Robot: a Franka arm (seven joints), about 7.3 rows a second.
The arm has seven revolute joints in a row. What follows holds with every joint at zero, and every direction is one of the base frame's. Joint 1 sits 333 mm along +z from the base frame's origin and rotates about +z. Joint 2 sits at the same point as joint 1 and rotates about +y. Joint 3 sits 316 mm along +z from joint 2 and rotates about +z. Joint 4 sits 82.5 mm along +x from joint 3 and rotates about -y. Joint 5 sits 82.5 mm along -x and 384 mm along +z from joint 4 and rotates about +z. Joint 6 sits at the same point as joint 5 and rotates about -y. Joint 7 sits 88 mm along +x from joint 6 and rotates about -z. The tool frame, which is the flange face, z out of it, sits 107 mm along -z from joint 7; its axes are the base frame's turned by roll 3.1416, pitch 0 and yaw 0 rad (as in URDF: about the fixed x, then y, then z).
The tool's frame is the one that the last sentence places.
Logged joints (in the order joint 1, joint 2, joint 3, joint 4, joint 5, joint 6, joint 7), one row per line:
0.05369, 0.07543, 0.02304, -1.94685, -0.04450, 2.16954, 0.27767
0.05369, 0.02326, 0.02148, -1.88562, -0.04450, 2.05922, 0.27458
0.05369, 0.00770, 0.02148, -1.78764, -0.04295, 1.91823, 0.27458
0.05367, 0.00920, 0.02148, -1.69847, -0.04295, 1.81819, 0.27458
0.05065, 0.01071, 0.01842, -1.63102, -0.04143, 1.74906, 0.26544
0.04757, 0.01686, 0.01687, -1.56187, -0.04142, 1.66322, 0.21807
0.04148, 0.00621, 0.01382, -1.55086, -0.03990, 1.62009, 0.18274
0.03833, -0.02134, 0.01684, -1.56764, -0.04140, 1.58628, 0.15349
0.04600, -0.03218, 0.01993, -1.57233, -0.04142, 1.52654, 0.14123
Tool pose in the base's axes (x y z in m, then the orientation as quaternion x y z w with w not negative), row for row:
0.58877, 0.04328, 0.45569, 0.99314, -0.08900, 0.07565, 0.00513
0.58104, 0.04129, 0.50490, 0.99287, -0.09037, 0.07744, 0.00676
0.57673, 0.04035, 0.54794, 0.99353, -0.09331, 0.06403, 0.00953
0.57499, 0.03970, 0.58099, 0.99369, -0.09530, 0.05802, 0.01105
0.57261, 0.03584, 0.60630, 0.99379, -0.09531, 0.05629, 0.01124
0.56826, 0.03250, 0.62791, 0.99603, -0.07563, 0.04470, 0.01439
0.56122, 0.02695, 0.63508, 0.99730, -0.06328, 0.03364, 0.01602
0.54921, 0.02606, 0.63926, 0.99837, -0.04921, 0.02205, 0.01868
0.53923, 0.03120, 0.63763, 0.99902, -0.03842, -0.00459, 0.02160
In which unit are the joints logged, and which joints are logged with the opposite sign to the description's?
The joints are logged in radians. Opposite sign: none.
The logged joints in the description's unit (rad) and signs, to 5 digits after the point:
0.05369, 0.07543, 0.02304, -1.94685, -0.04450, 2.16954, 0.27767
0.05369, 0.02326, 0.02148, -1.88562, -0.04450, 2.05922, 0.27458
0.05369, 0.00770, 0.02148, -1.78764, -0.04295, 1.91823, 0.27458
0.05367, 0.00920, 0.02148, -1.69847, -0.04295, 1.81819, 0.27458
0.05065, 0.01071, 0.01842, -1.63102, -0.04143, 1.74906, 0.26544
0.04757, 0.01686, 0.01687, -1.56187, -0.04142, 1.66322, 0.21807
0.04148, 0.00621, 0.01382, -1.55086, -0.03990, 1.62009, 0.18274
0.03833, -0.02134, 0.01684, -1.56764, -0.04140, 1.58628, 0.15349
0.04600, -0.03218, 0.01993, -1.57233, -0.04142, 1.52654, 0.14123

